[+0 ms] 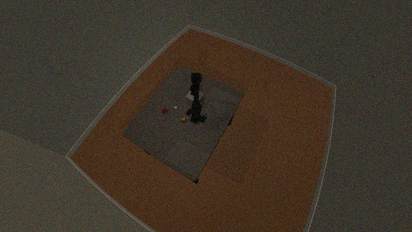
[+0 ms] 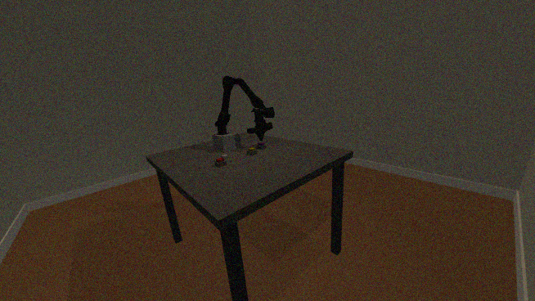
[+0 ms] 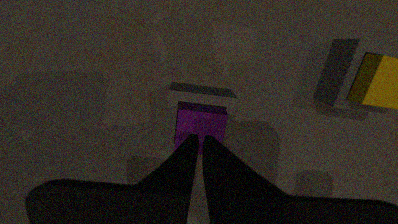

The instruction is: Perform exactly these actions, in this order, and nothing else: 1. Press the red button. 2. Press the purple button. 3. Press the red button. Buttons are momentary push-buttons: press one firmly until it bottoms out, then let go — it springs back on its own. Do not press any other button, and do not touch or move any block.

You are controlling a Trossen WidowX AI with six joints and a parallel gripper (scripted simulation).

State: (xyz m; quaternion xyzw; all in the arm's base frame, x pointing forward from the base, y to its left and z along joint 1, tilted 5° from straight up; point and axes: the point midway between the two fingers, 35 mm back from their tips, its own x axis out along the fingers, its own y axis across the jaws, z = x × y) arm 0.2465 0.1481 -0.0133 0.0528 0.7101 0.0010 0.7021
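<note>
Now: the purple button 2 cm below my gripper tip. Also, from my gripper tip: yellow button 12 cm to the right, 4 cm ahead, 2 cm below; small white block 27 cm to the right, 5 cm behind, 4 cm below; red button 36 cm to the right, 3 cm ahead, 2 cm below.
</note>
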